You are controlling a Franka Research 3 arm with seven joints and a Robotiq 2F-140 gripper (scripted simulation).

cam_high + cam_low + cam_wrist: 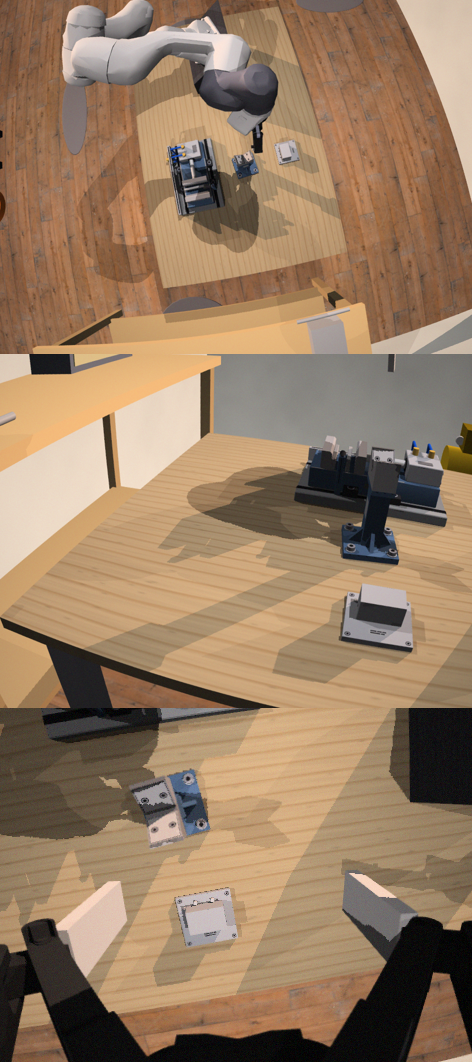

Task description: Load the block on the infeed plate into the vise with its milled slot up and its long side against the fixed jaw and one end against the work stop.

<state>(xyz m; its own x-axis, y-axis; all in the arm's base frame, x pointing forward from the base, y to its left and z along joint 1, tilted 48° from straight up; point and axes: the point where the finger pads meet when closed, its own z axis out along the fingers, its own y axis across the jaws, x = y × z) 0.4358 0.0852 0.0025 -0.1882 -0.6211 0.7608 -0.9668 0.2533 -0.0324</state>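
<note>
Now: the part 50 mm ahead of my hand, 120 mm to the left of it and 290 mm below it. The rest, counted from my hand: work stop: 110 mm ahead, 230 mm to the right, 220 mm below; v-block post: 50 mm ahead, 60 mm to the right, 250 mm below; infeed plate: 50 mm ahead, 130 mm to the left, 300 mm below.
</note>
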